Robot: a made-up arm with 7 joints. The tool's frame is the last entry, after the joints.
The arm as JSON. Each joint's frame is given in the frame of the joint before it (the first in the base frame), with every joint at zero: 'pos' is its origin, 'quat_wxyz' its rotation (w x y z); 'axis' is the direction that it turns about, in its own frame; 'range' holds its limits. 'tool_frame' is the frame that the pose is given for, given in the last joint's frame.
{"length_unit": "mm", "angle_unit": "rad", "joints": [
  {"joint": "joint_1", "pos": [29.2, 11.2, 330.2], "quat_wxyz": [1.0, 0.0, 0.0, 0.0], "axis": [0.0, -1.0, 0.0], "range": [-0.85, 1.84]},
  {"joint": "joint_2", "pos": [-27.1, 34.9, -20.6], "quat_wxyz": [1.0, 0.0, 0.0, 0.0], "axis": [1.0, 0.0, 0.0], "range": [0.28, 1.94]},
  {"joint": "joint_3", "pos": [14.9, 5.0, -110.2], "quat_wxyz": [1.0, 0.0, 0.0, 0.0], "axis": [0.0, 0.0, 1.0], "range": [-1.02, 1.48]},
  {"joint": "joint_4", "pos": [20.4, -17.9, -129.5], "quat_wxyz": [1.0, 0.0, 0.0, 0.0], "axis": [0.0, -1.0, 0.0], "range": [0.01, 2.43]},
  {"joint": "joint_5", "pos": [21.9, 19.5, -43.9], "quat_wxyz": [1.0, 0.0, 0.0, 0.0], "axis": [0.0, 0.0, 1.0], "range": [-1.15, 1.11]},
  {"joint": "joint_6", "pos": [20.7, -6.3, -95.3], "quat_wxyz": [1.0, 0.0, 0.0, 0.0], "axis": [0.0, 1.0, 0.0], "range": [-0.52, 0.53]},
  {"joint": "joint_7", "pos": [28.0, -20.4, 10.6], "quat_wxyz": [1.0, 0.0, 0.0, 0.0], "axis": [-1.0, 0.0, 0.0], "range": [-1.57, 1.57]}
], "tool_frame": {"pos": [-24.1, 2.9, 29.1], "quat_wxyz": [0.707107, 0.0, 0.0, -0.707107]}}
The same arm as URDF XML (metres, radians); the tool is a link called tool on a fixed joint. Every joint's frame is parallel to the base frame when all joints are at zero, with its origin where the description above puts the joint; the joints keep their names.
<robot name="arm">
<link name="base"/>
<link name="link1"/>
<link name="link2"/>
<link name="link3"/>
<link name="link4"/>
<link name="link5"/>
<link name="link6"/>
<link name="link7"/>
<link name="tool"/>
<joint name="joint_1" type="revolute"><parent link="base"/><child link="link1"/><origin xyz="0.0292 0.0112 0.3302"/><axis xyz="0 -1 0"/><limit lower="-0.8500" upper="1.8400"/></joint>
<joint name="joint_2" type="revolute"><parent link="link1"/><child link="link2"/><origin xyz="-0.0271 0.0349 -0.0206"/><axis xyz="1 0 0"/><limit lower="0.2800" upper="1.9400"/></joint>
<joint name="joint_3" type="revolute"><parent link="link2"/><child link="link3"/><origin xyz="0.0149 0.0050 -0.1102"/><axis xyz="0 0 1"/><limit lower="-1.0200" upper="1.4800"/></joint>
<joint name="joint_4" type="revolute"><parent link="link3"/><child link="link4"/><origin xyz="0.0204 -0.0179 -0.1295"/><axis xyz="0 -1 0"/><limit lower="0.0100" upper="2.4300"/></joint>
<joint name="joint_5" type="revolute"><parent link="link4"/><child link="link5"/><origin xyz="0.0219 0.0195 -0.0439"/><axis xyz="0 0 1"/><limit lower="-1.1500" upper="1.1100"/></joint>
<joint name="joint_6" type="revolute"><parent link="link5"/><child link="link6"/><origin xyz="0.0207 -0.0063 -0.0953"/><axis xyz="0 1 0"/><limit lower="-0.5200" upper="0.5300"/></joint>
<joint name="joint_7" type="revolute"><parent link="link6"/><child link="link7"/><origin xyz="0.0280 -0.0204 0.0106"/><axis xyz="-1 0 0"/><limit lower="-1.5700" upper="1.5700"/></joint>
<joint name="tool_fixed" type="fixed"><parent link="link7"/><child link="tool"/><origin xyz="-0.0241 0.0029 0.0291" rpy="0.0000 0.0000 -1.5708"/></joint>
</robot>

